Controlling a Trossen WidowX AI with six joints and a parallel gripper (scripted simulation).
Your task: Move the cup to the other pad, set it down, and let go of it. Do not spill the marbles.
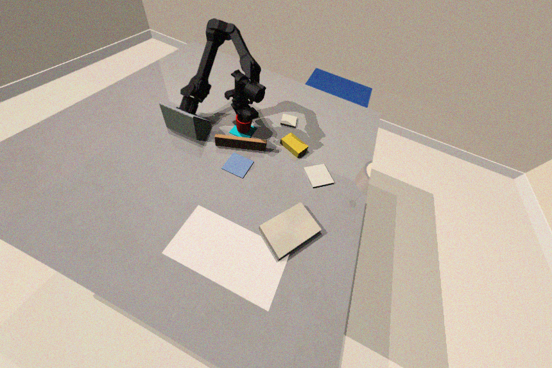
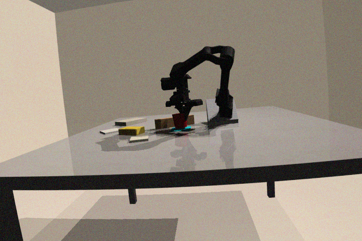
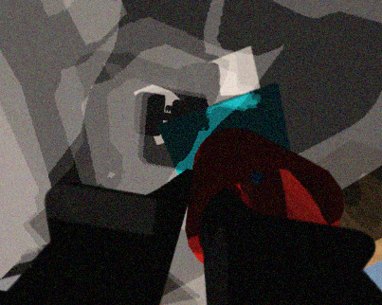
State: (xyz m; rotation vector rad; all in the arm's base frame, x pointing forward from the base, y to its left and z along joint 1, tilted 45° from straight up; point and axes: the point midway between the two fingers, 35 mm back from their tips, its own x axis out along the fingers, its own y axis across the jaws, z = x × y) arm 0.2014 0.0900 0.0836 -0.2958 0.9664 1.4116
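Now: gripper tip 40 mm short of the blue marble, 20 mm to the left of it and 20 mm above it. Also, from my gripper tip: wooden bar: 80 mm ahead, 100 mm to the right, 30 mm below; red cup: 30 mm ahead, 10 mm to the right; cyan pad: 30 mm ahead, 10 mm to the right, 50 mm below.
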